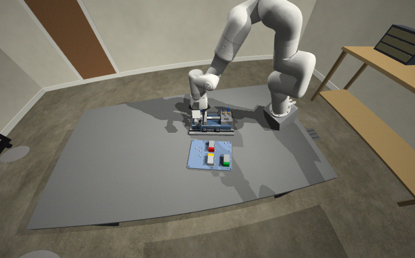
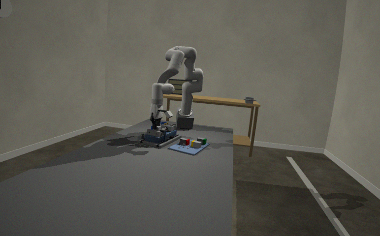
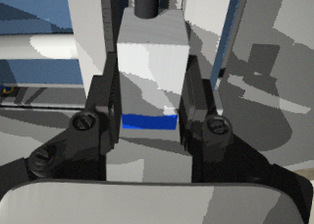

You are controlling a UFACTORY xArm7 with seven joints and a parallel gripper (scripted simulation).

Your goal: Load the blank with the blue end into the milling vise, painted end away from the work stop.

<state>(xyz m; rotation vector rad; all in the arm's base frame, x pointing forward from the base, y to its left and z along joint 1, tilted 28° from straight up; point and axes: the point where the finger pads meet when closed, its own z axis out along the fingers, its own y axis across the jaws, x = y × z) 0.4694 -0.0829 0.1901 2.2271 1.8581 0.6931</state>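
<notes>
Right now the blue-ended blank is 2 cm below my hand. From my hand the other things lie so: milling vise: 7 cm behind, 1 cm to the left, 8 cm below; then red-ended blank: 5 cm behind, 20 cm to the left, 10 cm below; then work stop rod: 5 cm to the left, 3 cm below.
</notes>
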